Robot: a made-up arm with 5 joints.
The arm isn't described. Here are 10 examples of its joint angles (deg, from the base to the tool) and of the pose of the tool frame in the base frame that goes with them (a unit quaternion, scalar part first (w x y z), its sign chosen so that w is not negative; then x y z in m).
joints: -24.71 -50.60 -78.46 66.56 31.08
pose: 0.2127 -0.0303 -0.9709 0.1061 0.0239 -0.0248 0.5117
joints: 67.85 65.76 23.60 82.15 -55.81
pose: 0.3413 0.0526 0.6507 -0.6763 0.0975 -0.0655 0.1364
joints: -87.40 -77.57 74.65 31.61 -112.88
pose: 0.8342 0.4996 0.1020 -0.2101 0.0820 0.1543 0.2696
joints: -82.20 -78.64 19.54 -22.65 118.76
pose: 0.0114 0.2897 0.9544 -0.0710 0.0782 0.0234 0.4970
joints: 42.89 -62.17 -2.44 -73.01 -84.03
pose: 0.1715 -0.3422 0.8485 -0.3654 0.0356 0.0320 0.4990
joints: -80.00 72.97 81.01 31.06 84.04
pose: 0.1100 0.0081 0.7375 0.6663 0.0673 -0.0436 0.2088
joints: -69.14 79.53 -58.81 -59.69 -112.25
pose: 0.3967 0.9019 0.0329 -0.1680 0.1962 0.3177 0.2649
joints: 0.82 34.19 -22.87 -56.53 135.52
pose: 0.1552 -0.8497 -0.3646 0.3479 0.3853 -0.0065 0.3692
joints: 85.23 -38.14 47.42 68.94 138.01
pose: 0.9016 -0.0963 0.0355 0.4203 0.0831 -0.1451 0.2481
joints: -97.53 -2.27 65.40 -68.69 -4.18
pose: 0.4728 0.5856 -0.4534 0.4775 0.0462 0.2179 0.2592
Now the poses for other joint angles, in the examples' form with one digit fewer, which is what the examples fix.
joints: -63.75 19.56 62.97 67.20 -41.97
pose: 0.855 -0.404 0.291 0.143 0.097 0.044 0.176
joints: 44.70 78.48 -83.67 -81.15 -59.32
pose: 0.019 0.151 -0.988 -0.026 0.272 -0.200 0.355
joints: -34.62 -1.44 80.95 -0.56 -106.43
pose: 0.792 0.092 -0.030 -0.603 0.170 0.064 0.149
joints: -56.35 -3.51 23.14 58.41 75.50
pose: 0.428 -0.015 -0.103 0.898 0.188 0.169 0.234
